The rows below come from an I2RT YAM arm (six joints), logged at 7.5 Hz.
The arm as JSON. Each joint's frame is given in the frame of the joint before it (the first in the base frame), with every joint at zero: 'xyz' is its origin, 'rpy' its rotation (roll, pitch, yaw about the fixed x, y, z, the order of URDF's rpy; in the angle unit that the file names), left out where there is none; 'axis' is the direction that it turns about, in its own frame. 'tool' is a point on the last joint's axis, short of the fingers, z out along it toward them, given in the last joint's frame.
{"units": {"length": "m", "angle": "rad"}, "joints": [
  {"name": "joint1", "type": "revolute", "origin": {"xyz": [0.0, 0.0, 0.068]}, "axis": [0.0, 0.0, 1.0]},
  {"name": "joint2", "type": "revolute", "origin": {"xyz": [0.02, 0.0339, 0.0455]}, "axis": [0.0, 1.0, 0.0]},
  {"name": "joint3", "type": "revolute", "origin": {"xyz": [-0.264, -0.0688, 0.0]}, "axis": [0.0, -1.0, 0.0]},
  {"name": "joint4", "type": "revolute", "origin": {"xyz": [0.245, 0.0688, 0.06]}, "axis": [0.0, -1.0, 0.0]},
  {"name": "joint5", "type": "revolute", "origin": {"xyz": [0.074, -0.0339, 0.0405]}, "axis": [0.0, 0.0, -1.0]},
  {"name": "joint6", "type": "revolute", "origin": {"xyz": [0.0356, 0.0, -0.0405]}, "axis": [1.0, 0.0, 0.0]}
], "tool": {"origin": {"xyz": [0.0, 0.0, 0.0], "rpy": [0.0, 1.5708, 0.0]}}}
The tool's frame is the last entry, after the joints.
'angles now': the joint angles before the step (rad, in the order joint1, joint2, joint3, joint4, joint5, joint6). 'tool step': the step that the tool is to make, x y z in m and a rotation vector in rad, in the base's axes. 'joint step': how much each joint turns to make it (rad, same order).
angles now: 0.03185, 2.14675, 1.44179, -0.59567, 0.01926, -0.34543
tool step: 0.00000, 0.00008, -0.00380, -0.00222, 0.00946, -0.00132
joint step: 0.00039, 0.00952, -0.00002, 0.00000, 0.00230, 0.00114
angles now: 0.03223, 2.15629, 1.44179, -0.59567, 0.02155, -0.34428
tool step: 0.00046, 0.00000, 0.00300, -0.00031, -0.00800, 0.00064
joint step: 0.00000, -0.00610, 0.00228, -0.00038, 0.00038, -0.00077
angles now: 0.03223, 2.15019, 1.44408, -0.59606, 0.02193, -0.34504
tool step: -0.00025, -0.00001, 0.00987, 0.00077, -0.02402, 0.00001
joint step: 0.00000, -0.02480, 0.00001, -0.00077, 0.00000, -0.00002
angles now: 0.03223, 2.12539, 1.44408, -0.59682, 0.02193, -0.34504
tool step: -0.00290, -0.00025, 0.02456, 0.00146, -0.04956, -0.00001
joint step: -0.00038, -0.06294, 0.00001, -0.01336, 0.00001, -0.00039
